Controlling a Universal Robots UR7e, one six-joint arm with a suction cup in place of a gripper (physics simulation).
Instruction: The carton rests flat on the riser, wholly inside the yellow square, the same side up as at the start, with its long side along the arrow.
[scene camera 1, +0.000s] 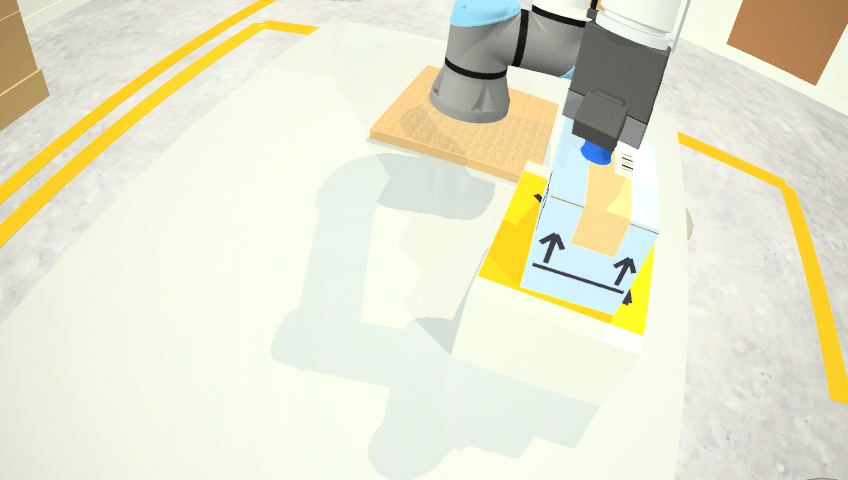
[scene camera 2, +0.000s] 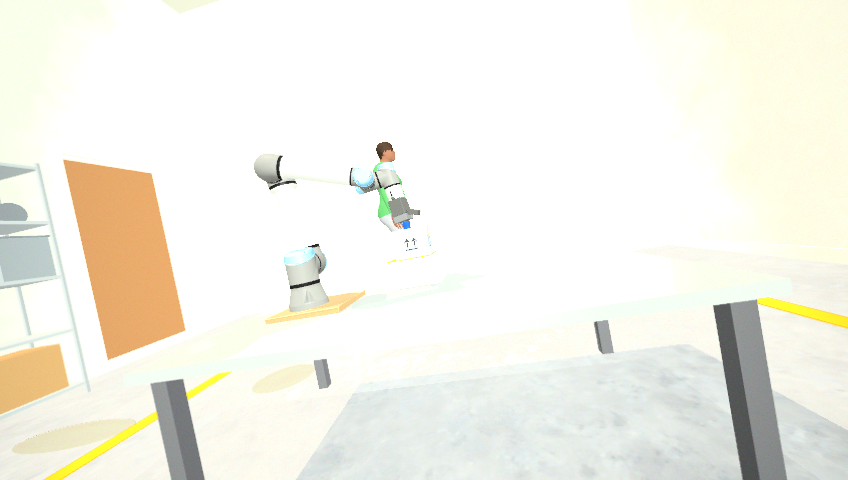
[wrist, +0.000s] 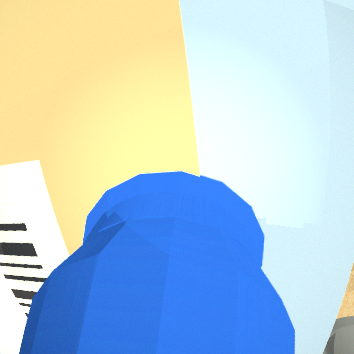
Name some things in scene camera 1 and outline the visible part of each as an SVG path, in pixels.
A pale blue carton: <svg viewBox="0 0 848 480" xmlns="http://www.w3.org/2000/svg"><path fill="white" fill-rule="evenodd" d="M565 117L542 196L520 287L615 315L660 233L654 144L642 140L641 146L637 150L618 141L618 145L611 156L611 163L609 165L598 165L587 160L582 155L581 147L584 145L585 140L572 134L574 120Z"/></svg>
A white riser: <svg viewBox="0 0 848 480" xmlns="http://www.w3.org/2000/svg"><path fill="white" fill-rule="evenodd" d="M527 160L503 219L468 293L451 356L505 376L601 406L641 356L651 291L655 243L615 315L520 287L542 196L551 170Z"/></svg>
